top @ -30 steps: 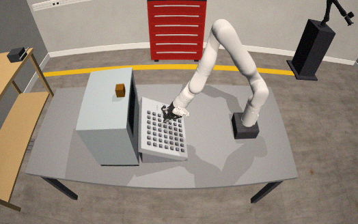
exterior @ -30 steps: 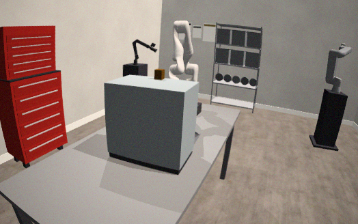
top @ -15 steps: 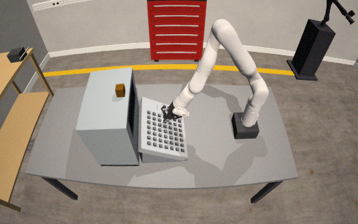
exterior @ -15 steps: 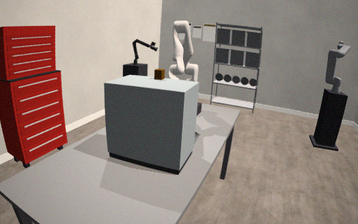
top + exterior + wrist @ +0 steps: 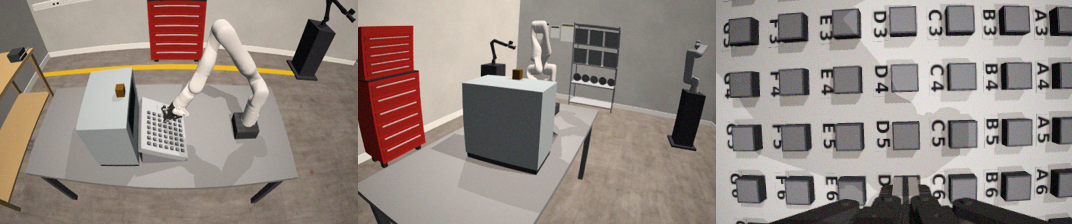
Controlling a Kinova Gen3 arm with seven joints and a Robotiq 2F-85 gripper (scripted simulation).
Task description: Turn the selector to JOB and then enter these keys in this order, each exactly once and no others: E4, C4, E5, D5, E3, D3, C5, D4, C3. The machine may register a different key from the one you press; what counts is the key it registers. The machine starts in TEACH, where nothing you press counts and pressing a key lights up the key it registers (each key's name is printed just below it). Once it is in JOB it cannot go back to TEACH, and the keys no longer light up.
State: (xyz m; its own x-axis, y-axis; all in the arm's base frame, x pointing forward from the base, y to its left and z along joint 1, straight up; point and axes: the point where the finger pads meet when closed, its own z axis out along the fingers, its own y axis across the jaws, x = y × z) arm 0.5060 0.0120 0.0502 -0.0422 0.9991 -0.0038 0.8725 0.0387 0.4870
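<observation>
Now: hand 7 cm to the right of the key D4, 2 cm above it and 1 cm short of it. Also, from my hand: key C4: 7 cm to the left, 4 cm ahead; then black selector knob: 9 cm to the right, 2 cm ahead, 1 cm below; then keypad: 5 cm below, 4 cm ahead, 2 cm to the left.
</observation>
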